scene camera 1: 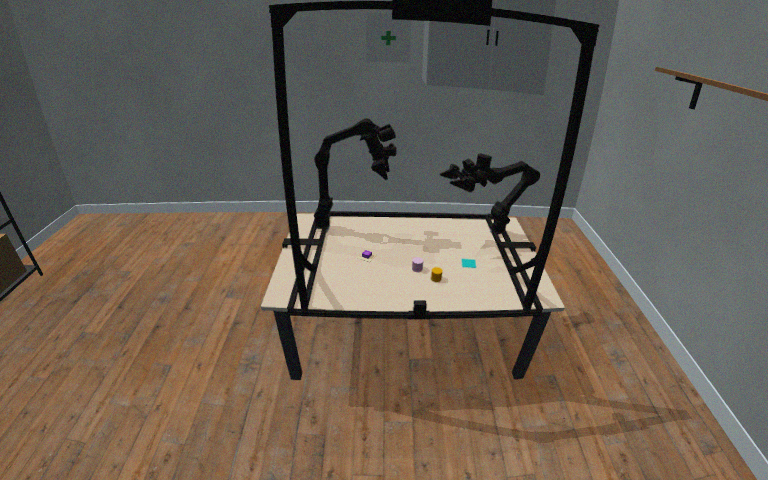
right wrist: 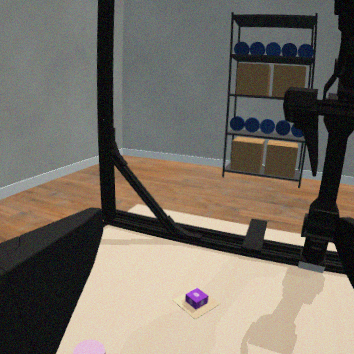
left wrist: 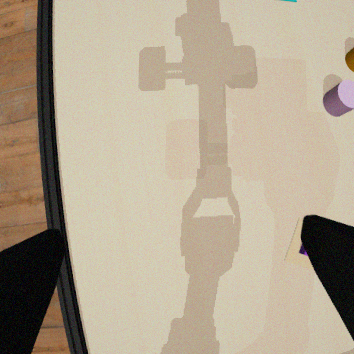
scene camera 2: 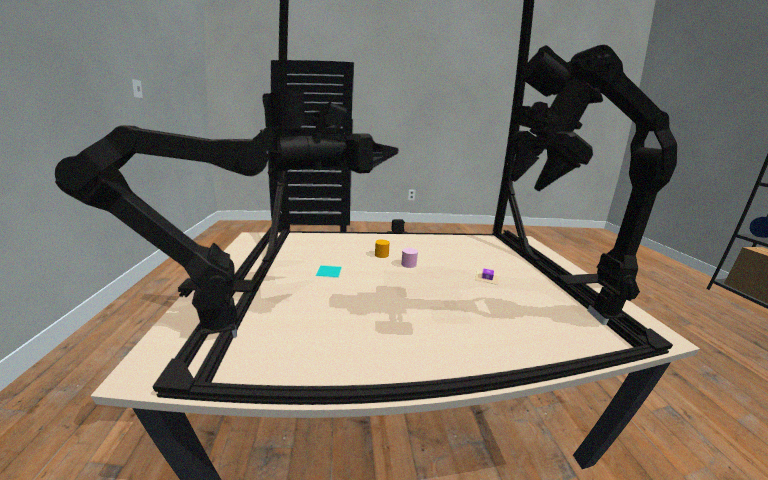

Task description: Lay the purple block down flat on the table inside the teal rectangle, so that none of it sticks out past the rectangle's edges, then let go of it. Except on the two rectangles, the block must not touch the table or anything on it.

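Frame: origin at the left arm's base, x down, y back, z left, level; millimetres.
Seen in the pictures: left gripper, fingertip midpoint: (scene camera 1: 387, 175) (right wrist: 352, 181) (left wrist: 183, 235) (scene camera 2: 523, 185); right gripper, fingertip midpoint: (scene camera 1: 445, 178) (right wrist: 222, 225) (scene camera 2: 386, 148); left arm's base at its link origin: (scene camera 1: 322, 225) (right wrist: 312, 257) (scene camera 2: 606, 310); right arm's base at its link origin: (scene camera 1: 498, 230) (scene camera 2: 218, 322).
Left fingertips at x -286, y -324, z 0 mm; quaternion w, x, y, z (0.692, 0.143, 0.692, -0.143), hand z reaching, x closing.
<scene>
Pixels of each thing's top centre, then the offset from my left fingertips to it. "pt": a spot on its surface instead.
- purple block at its top centre: (left wrist: 316, 247) (right wrist: 196, 294) (scene camera 2: 488, 271) (scene camera 1: 366, 252) dy +68, dx +286, dz -210 mm
- thin cream rectangle at a spot on its surface: (left wrist: 293, 250) pt dy +72, dx +304, dz -181 mm
- teal rectangle at a spot on its surface: (scene camera 2: 328, 271) (scene camera 1: 469, 262) pt dy -391, dx +304, dz -210 mm
- lilac cylinder at its top centre: (right wrist: 88, 351) (left wrist: 350, 93) (scene camera 2: 410, 250) (scene camera 1: 418, 260) dy -159, dx +260, dz -279 mm
- orange cylinder at its top centre: (scene camera 2: 382, 242) (scene camera 1: 437, 270) dy -240, dx +260, dz -341 mm
The purple block (scene camera 1: 367, 254) (scene camera 2: 487, 273) (left wrist: 303, 250) (right wrist: 196, 298) lies flat on a thin cream rectangle (scene camera 2: 480, 279) (left wrist: 293, 250) (right wrist: 196, 313). In the left wrist view a finger hides most of the block. The teal rectangle (scene camera 1: 468, 263) (scene camera 2: 328, 271) lies bare on the table; its edge (left wrist: 288, 0) shows at the top of the left wrist view. My left gripper (scene camera 1: 385, 174) (scene camera 2: 525, 182) (left wrist: 183, 235) is open and empty, pointing down high above the table. My right gripper (scene camera 1: 446, 177) (scene camera 2: 397, 151) (right wrist: 222, 225) is open and empty, held roughly level high above the table.
A lilac cylinder (scene camera 1: 417, 264) (scene camera 2: 409, 258) (left wrist: 336, 100) (right wrist: 89, 347) and an orange cylinder (scene camera 1: 436, 275) (scene camera 2: 382, 249) (left wrist: 350, 59) stand upright between the block and the teal rectangle, the orange one nearer the teal. A black frame (scene camera 1: 284, 141) (right wrist: 106, 125) surrounds the table.
</scene>
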